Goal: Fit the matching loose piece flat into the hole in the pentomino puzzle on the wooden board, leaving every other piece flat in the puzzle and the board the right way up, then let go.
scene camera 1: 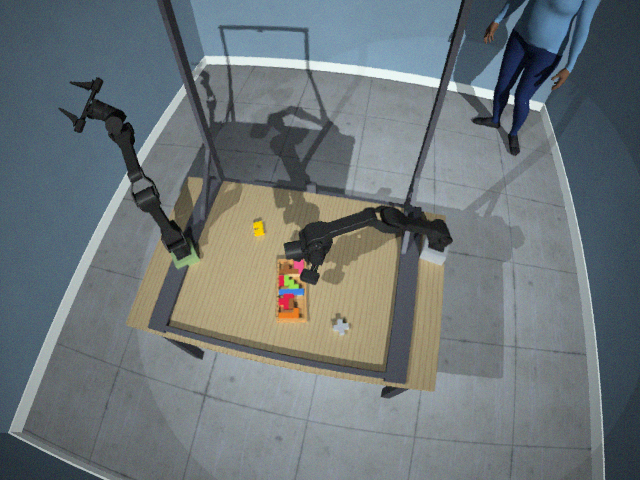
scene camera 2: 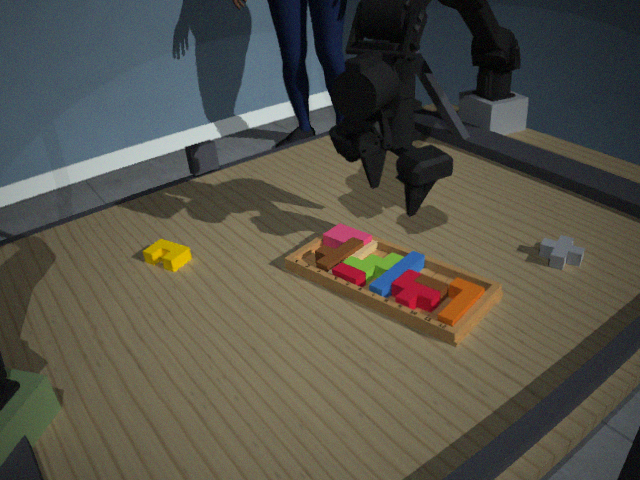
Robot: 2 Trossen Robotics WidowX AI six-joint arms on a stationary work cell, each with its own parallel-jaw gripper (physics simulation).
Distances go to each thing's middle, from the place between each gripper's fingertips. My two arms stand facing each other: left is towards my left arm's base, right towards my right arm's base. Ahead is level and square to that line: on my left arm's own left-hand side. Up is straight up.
Now: left hand 11 cm to the left of the brown piece (scene camera 2: 326, 257), 4 cm above it and 1 cm past it. Also, from my left hand: wooden puzzle board (scene camera 1: 300, 301) (10 cm to the right, 7 cm ahead, 4 cm below); then green piece (scene camera 2: 373, 266) (10 cm to the right, 5 cm ahead, 4 cm below); then blue piece (scene camera 2: 415, 261) (10 cm to the right, 8 cm ahead, 4 cm below).
Right now the yellow u-shaped piece (scene camera 2: 173, 255) is 9 cm ahead of my right hand, 56 cm to the left of it and 71 cm below it. The rest, counted from my right hand: brown piece (29 cm ahead, 69 cm to the left, 71 cm below); then green piece (34 cm ahead, 70 cm to the left, 71 cm below); then blue piece (38 cm ahead, 70 cm to the left, 71 cm below).
